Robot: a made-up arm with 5 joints.
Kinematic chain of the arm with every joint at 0, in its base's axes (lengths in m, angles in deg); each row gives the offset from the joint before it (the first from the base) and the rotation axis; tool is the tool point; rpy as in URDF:
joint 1: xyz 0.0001 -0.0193 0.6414 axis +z
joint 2: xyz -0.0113 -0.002 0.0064 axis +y
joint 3: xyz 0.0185 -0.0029 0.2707 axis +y
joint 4: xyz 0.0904 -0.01 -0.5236 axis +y
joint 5: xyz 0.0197 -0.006 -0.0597 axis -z
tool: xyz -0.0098 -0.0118 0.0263 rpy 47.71 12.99 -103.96
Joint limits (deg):
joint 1: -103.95..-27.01
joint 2: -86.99..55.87
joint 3: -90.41..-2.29
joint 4: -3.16..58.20
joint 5: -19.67..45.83
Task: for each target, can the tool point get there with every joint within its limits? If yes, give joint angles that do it. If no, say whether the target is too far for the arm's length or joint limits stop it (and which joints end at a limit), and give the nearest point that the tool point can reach.
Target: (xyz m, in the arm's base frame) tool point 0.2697 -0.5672 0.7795
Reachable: yes | joints -60.64 11.10 -78.67 19.87 -6.31
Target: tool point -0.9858 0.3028 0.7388
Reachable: no: too far | nearest point -0.3384 0.1136 1.2409 | short by 0.841 m
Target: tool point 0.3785 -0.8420 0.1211
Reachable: no: too far | nearest point 0.2602 -0.5847 0.3798 | short by 0.384 m
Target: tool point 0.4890 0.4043 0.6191
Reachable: no: joint limits stop it (at a limit: joint 1, joint 2, joint 3, joint 4, joint 5) | nearest point 0.0214 0.1580 0.4091 | short by 0.569 m
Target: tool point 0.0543 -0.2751 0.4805
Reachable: yes | joints -71.71 -22.25 -10.58 49.40 19.37
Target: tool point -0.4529 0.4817 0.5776
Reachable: no: joint limits stop it (at a limit: joint 2, joint 3, joint 4, joint 5) | nearest point -0.1235 0.1174 0.3997 | short by 0.522 m
